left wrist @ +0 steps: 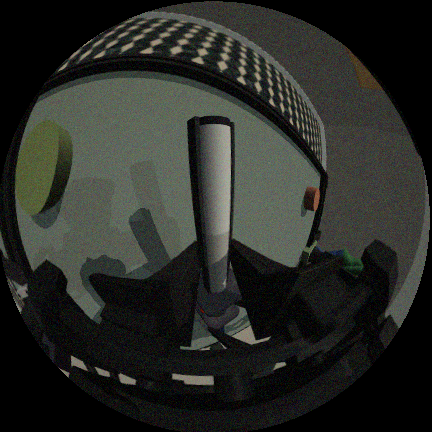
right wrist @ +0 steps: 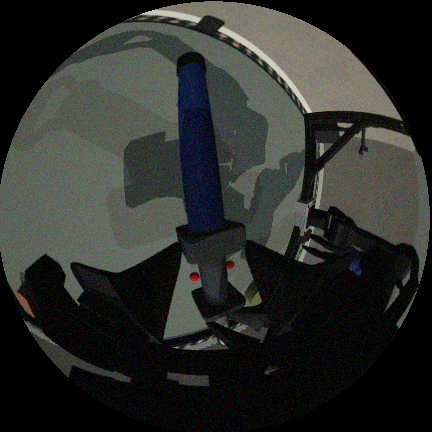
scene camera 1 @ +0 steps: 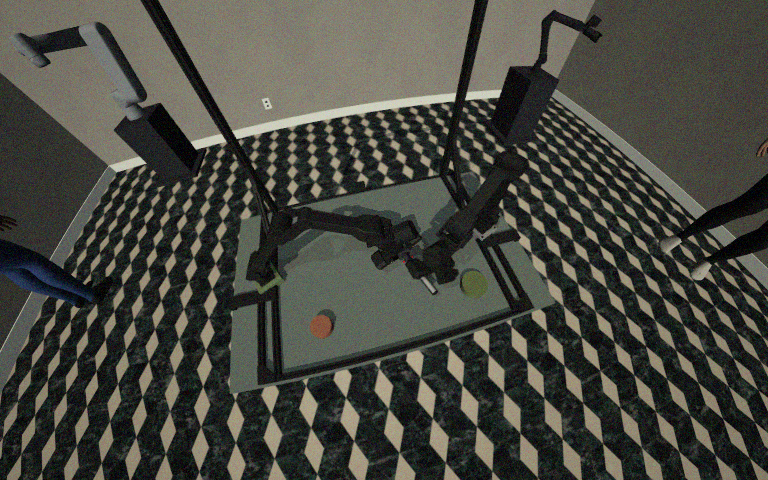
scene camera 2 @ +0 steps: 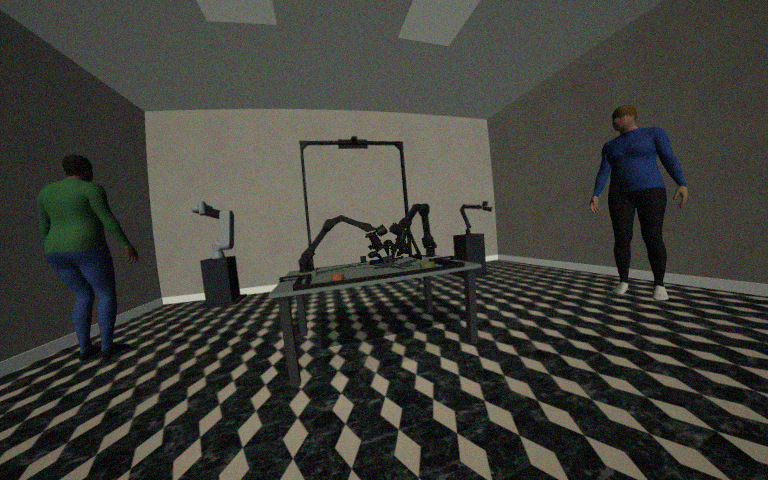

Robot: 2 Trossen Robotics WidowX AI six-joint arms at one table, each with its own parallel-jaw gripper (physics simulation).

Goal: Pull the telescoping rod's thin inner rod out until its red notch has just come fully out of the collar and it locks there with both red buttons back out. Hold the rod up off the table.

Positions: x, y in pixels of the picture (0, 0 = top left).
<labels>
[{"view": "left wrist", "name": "left gripper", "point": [213, 244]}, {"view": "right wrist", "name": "left gripper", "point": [211, 314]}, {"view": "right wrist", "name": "right gripper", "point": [212, 246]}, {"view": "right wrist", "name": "telescoping rod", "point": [207, 237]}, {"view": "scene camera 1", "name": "left gripper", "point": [419, 277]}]
</labels>
